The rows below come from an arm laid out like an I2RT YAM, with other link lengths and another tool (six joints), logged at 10 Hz.
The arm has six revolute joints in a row. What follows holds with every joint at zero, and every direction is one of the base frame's. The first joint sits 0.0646 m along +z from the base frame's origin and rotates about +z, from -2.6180 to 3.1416 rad. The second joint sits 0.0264 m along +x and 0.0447 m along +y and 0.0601 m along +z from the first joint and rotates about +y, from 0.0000 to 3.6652 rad. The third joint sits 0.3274 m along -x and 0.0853 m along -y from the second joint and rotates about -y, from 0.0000 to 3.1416 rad. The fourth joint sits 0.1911 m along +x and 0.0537 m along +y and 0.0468 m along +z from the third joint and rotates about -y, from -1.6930 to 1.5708 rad. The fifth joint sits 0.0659 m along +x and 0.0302 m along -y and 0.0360 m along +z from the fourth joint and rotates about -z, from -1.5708 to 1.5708 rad. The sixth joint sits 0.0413 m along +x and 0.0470 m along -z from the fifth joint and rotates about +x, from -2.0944 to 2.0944 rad. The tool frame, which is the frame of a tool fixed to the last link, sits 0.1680 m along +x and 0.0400 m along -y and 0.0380 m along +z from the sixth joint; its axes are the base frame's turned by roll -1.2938, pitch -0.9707 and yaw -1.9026 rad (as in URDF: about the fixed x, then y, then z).
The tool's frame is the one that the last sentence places.
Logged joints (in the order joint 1, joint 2, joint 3, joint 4, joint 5, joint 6), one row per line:
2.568 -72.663 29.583 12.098 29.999 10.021
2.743 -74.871 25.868 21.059 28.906 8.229
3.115 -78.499 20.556 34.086 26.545 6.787
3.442 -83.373 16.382 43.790 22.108 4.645
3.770 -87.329 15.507 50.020 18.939 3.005
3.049 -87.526 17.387 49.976 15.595 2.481
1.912 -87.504 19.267 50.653 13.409 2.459
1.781 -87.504 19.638 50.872 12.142 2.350
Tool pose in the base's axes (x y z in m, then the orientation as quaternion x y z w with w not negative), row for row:
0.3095 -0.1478 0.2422 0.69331 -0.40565 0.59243 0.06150
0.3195 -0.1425 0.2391 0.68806 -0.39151 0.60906 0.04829
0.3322 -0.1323 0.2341 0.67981 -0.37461 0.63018 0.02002
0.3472 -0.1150 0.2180 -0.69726 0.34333 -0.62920 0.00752
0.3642 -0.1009 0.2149 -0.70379 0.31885 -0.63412 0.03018
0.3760 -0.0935 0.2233 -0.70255 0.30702 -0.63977 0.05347
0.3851 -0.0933 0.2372 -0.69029 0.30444 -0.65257 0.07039
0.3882 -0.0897 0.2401 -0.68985 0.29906 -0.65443 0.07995
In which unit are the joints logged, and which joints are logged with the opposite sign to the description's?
The joints are logged in degrees. Opposite sign: joint 2.
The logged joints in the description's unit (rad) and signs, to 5 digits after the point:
0.04482 1.26821 0.51632 0.21115 0.52358 0.17490
0.04787 1.30675 0.45148 0.36755 0.50450 0.14362
0.05437 1.37007 0.35877 0.59491 0.46330 0.11846
0.06007 1.45513 0.28592 0.76428 0.38586 0.08107
0.06580 1.52418 0.27065 0.87301 0.33055 0.05245
0.05322 1.52762 0.30346 0.87225 0.27218 0.04330
0.03337 1.52723 0.33627 0.88406 0.23403 0.04292
0.03108 1.52723 0.34275 0.88788 0.21192 0.04102

